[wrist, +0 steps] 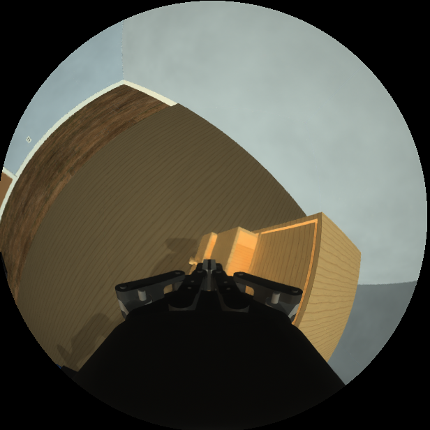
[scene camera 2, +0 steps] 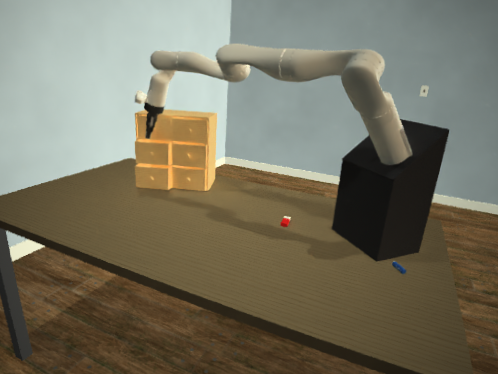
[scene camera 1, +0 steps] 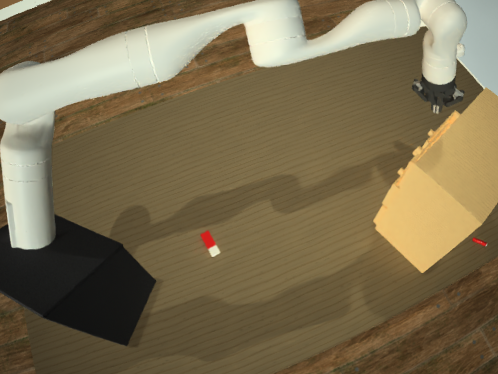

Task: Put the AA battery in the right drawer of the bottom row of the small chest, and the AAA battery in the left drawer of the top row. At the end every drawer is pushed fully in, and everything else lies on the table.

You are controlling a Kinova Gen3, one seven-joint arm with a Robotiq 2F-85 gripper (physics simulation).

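Observation:
The small chest stands upright at the far end of the table. In scene camera 2 the left drawers of its middle and lower rows stand out from the front; exact openings are hard to tell. A small red battery lies on the table beside the chest. A small blue battery lies near the black pedestal. Which one is AA or AAA I cannot tell. My gripper is shut and empty, pointing down in front of the chest's upper left part.
A red and white block lies mid-table. The black pedestal carries the arm's base at the other end of the table. Walls stand beyond the chest.

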